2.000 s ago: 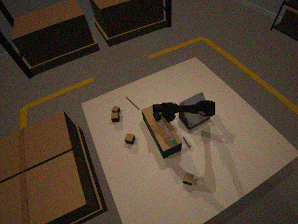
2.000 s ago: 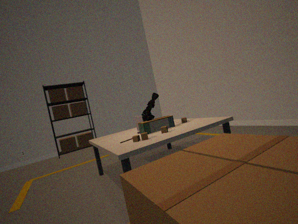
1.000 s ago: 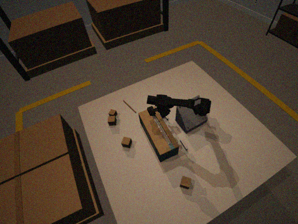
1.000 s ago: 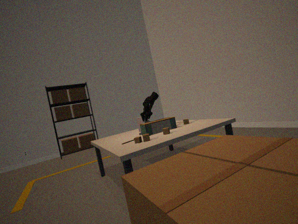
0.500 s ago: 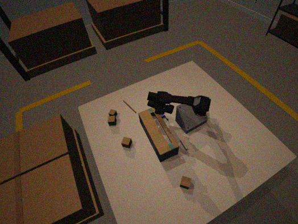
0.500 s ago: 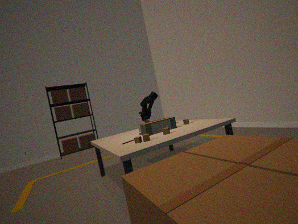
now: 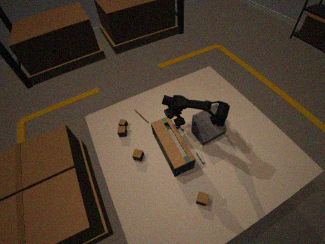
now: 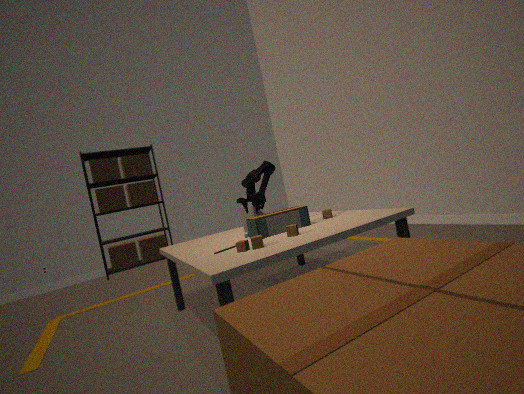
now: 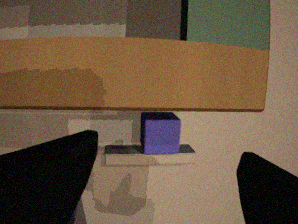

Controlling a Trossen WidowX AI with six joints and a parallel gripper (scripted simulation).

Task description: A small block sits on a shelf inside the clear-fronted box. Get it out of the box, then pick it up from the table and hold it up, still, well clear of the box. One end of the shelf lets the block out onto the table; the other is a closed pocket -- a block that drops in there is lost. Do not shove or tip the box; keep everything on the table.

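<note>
Now: gripper tip 130 mm above the purple block, 40 mm past it and 20 mm to the left of it. Round my gripper tip: long box: 120 mm to the left, 90 mm below, 60 mm ahead; thin wooden stick: 280 mm to the right, 150 mm below, 140 mm ahead.
</note>
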